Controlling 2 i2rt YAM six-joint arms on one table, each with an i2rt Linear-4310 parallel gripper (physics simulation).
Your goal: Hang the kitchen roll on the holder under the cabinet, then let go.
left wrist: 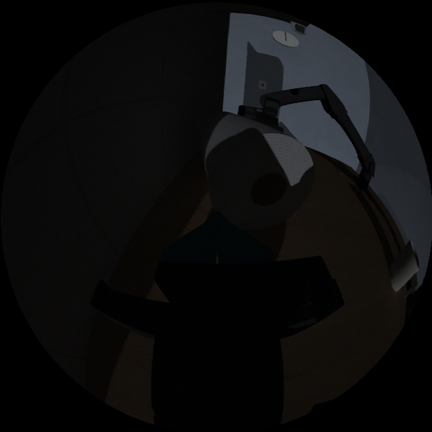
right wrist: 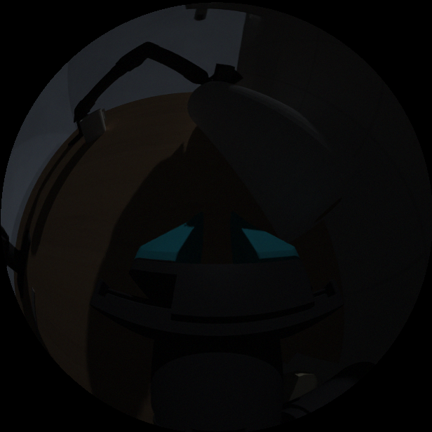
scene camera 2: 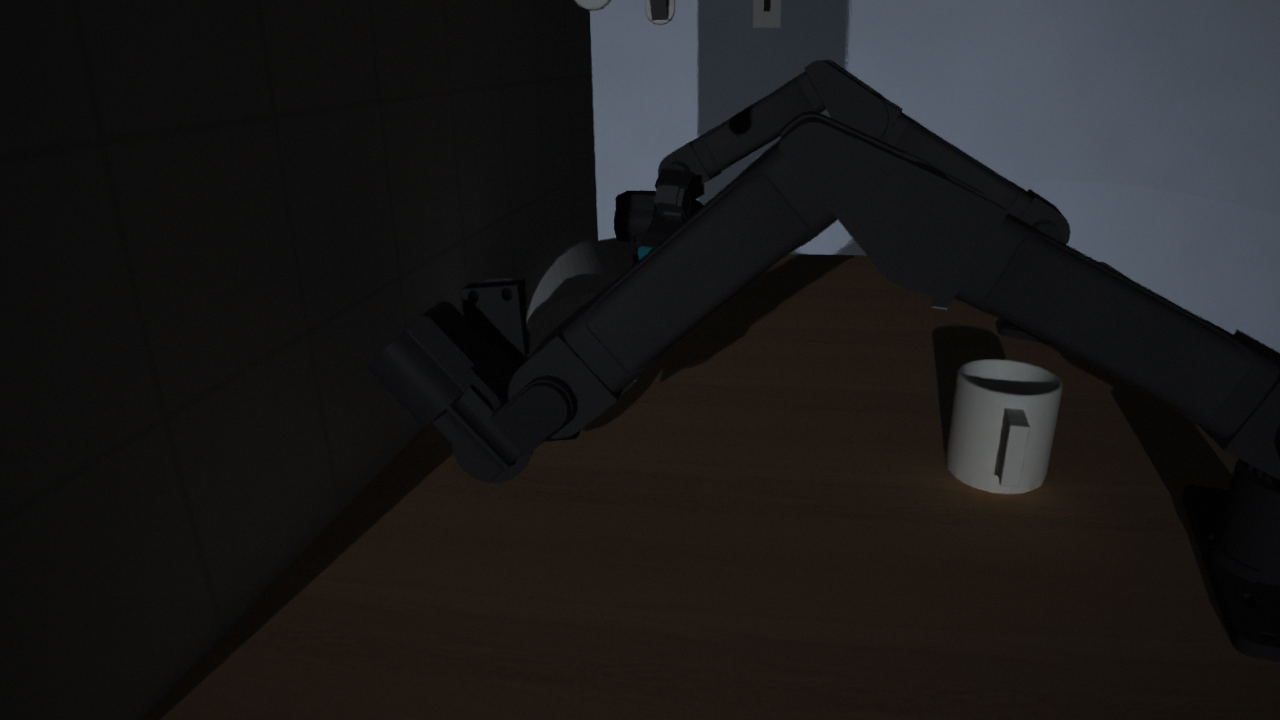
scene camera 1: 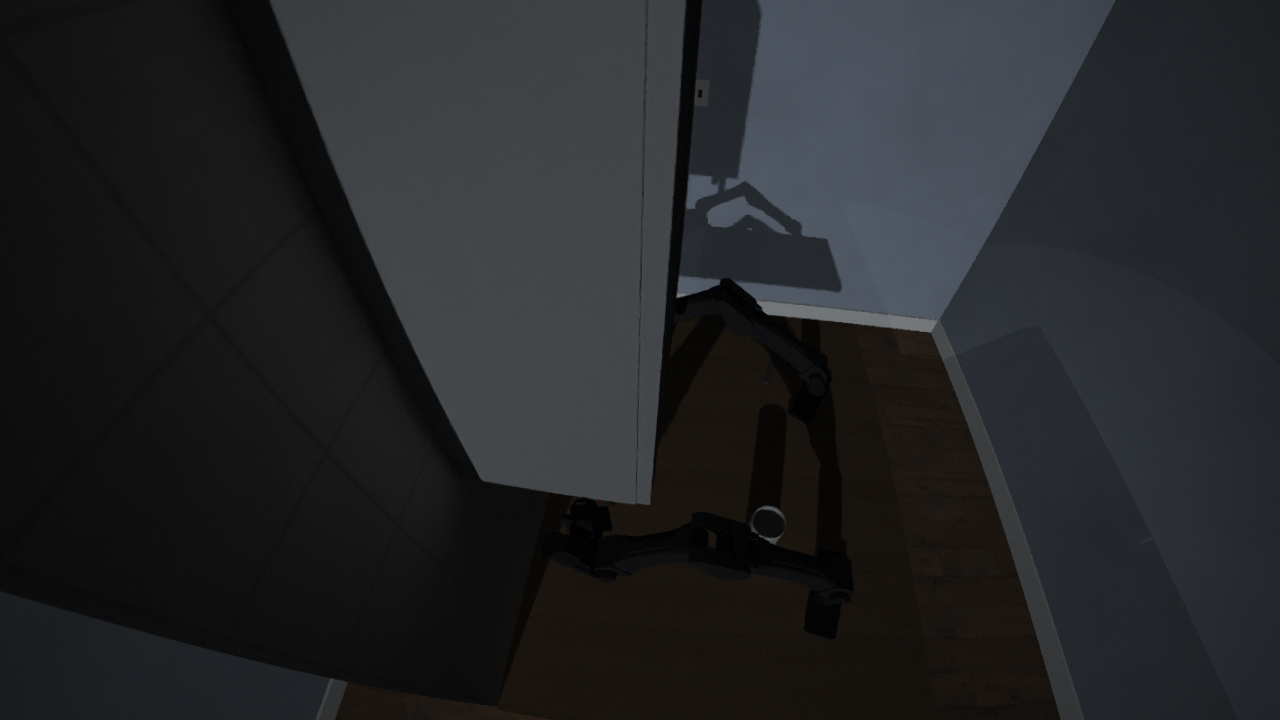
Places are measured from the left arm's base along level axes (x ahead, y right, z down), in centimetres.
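Where they show: left arm's base at its link origin: (scene camera 2: 1258,571) (scene camera 1: 826,593); right arm's base at its link origin: (scene camera 1: 810,396).
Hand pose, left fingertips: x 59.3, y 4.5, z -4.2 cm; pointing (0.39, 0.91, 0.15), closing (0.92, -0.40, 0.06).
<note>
Each offset is from my left fingertips to the top centre of the thing. "spot": to the spot under its first point.
The scene is very dark. The white kitchen roll {dz -7.4, dx +3.5, dy +16.2 cm} (scene camera 2: 576,279) hangs in the shadow under the grey cabinet (scene camera 1: 495,215), half hidden behind my left arm. In the left wrist view the roll (left wrist: 257,173) shows its flat end and dark core hole just ahead of my left gripper (left wrist: 217,245), which is shut and empty. My right gripper (scene camera 2: 643,239) sits at the roll's far end; in the right wrist view its teal fingers (right wrist: 217,241) stand nearly together with nothing between them, and the roll (right wrist: 257,141) looms close in front. I cannot make out the holder.
A white mug {spot: dz -1.2, dx -39.4, dy +1.0 cm} (scene camera 2: 976,425) stands on the wooden counter at the right; it also shows in scene camera 1 (scene camera 1: 769,523). A pale wall lies behind the counter. The cabinet's underside hangs low over both grippers.
</note>
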